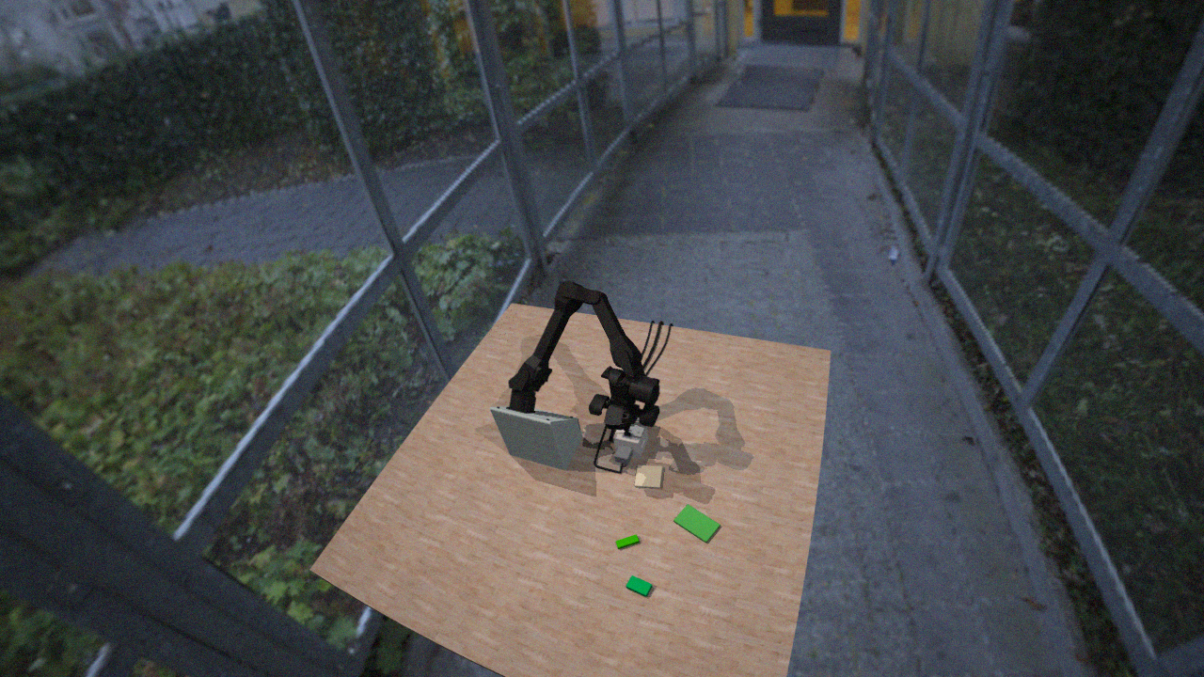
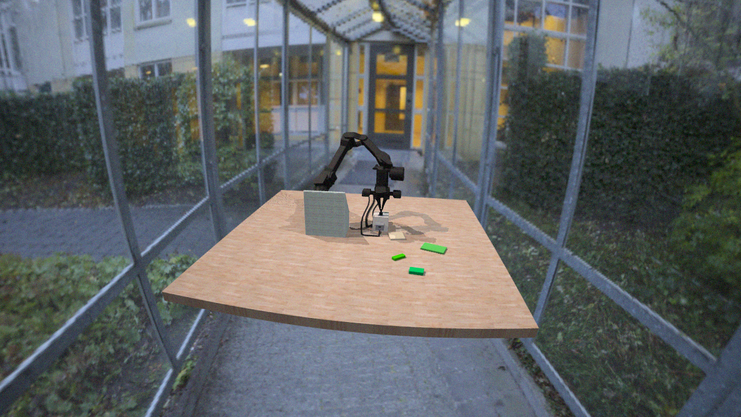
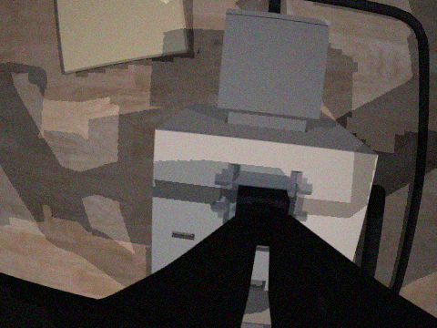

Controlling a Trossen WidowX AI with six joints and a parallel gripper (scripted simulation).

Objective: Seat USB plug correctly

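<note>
Now: the black USB plug 2 cm below my gripper tip. The rest, counted from my gripper tip: beige tile (8 cm ahead, 7 cm to the right, 10 cm below); then green plate (26 cm ahead, 18 cm to the right, 10 cm below).
</note>
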